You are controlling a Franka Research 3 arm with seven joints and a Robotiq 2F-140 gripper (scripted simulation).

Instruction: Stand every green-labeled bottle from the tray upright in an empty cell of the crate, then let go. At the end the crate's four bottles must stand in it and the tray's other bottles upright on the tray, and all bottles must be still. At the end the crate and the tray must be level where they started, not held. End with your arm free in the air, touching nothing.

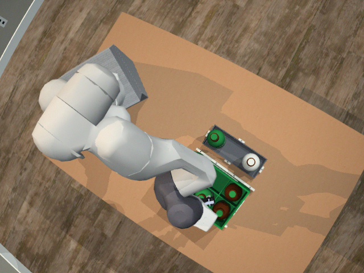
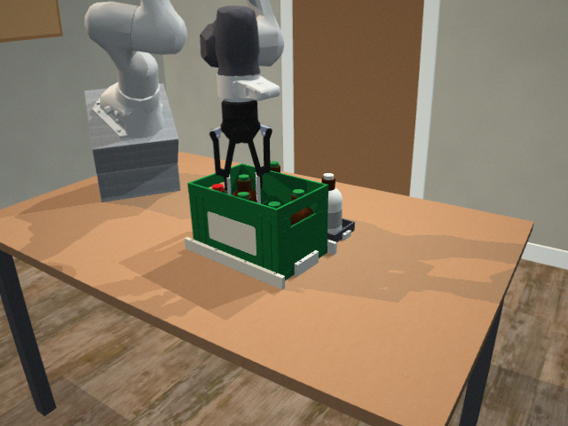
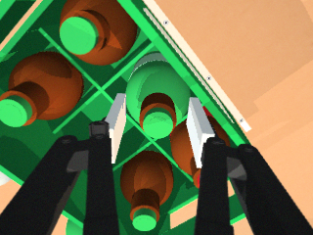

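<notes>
Now: hand 1 cm short of the green crate, 5 cm to the right of it and 9 cm above it. Also, from my hand: white-labeled bottle 12 cm ahead, 21 cm to the left, 9 cm below; then grey tray 4 cm ahead, 23 cm to the left, 16 cm below.
</notes>
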